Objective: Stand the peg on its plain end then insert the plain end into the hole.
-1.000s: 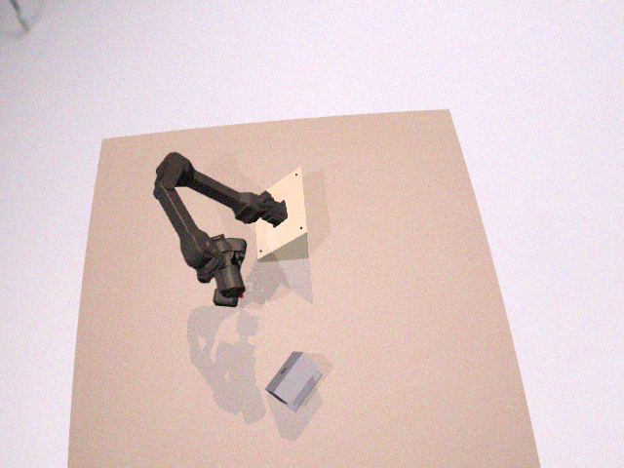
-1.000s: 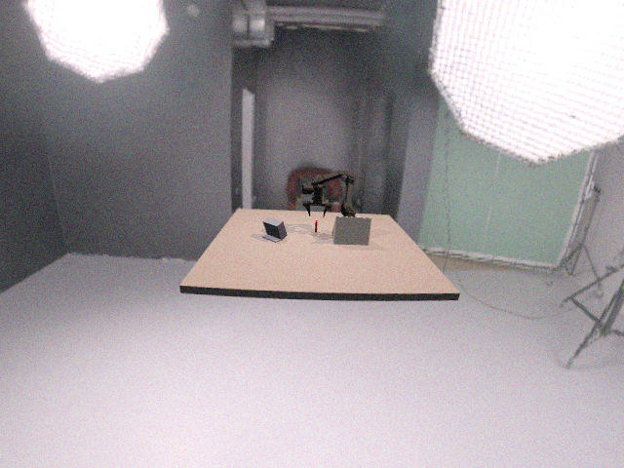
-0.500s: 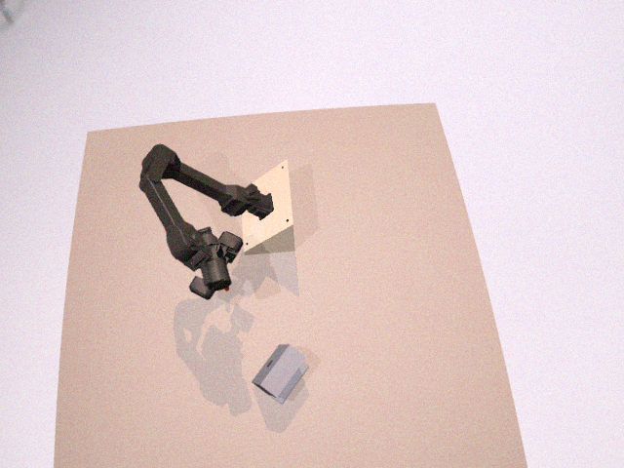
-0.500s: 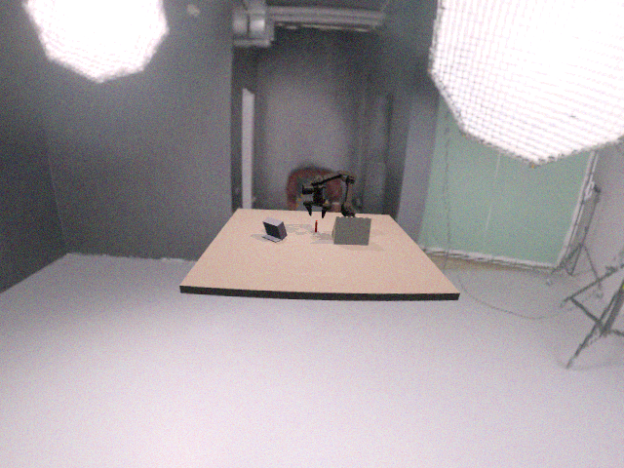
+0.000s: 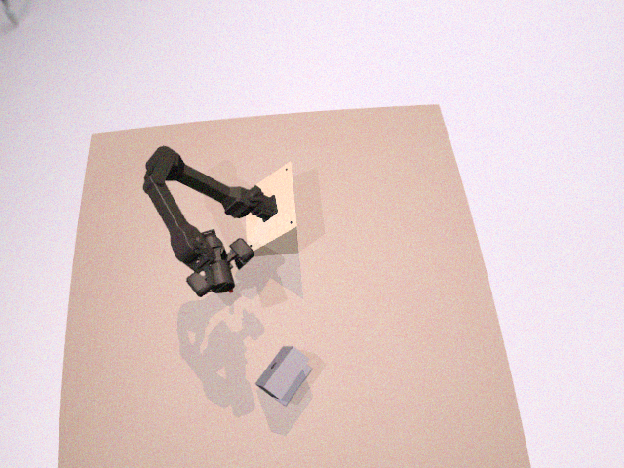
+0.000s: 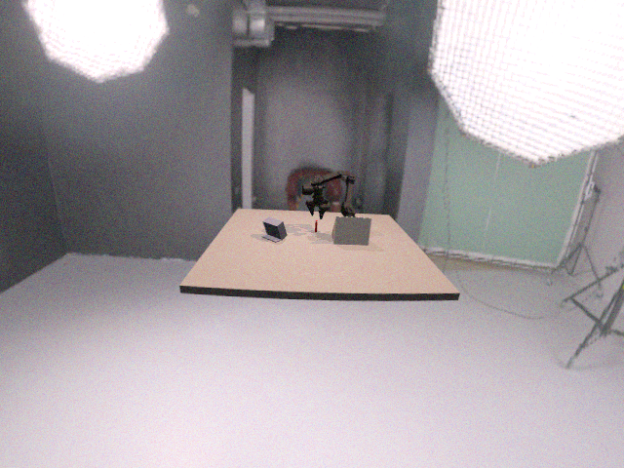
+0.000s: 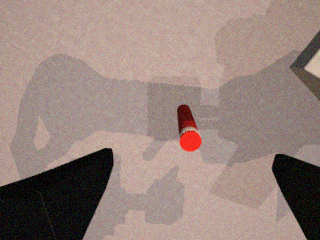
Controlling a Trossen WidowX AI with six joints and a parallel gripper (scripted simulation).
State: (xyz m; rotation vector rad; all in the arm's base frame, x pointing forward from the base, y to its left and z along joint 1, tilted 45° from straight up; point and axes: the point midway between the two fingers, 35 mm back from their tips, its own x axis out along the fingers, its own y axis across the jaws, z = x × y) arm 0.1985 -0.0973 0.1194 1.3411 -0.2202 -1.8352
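Now: gripper tip 4 cm above the red peg. Also, from my gripper tip: grey sloped panel (28 cm ahead, 11 cm to the left, 4 cm below).
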